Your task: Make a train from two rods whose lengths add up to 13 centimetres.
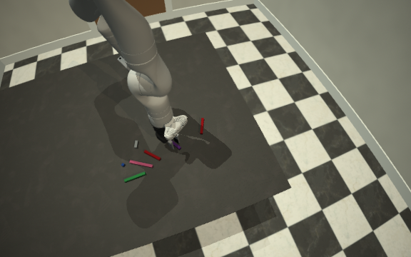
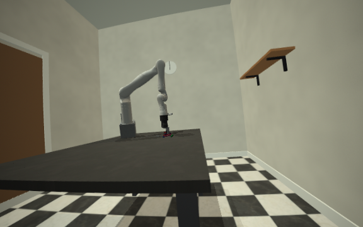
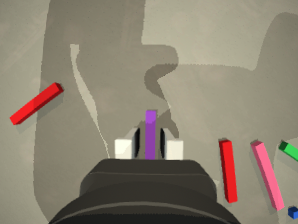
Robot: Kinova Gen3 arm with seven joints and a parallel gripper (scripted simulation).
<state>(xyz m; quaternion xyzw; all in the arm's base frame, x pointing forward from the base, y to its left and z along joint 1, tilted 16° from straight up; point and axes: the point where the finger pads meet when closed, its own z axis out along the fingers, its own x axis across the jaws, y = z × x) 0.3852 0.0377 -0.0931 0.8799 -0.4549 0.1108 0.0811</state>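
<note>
Right now my hand is 10 mm above the purple rod. Round my hand: green rod: 80 mm ahead, 170 mm to the right, 10 mm below; then short grey rod: 40 mm behind, 140 mm to the right, 10 mm below; then pink rod: 40 mm ahead, 140 mm to the right, 10 mm below.
</note>
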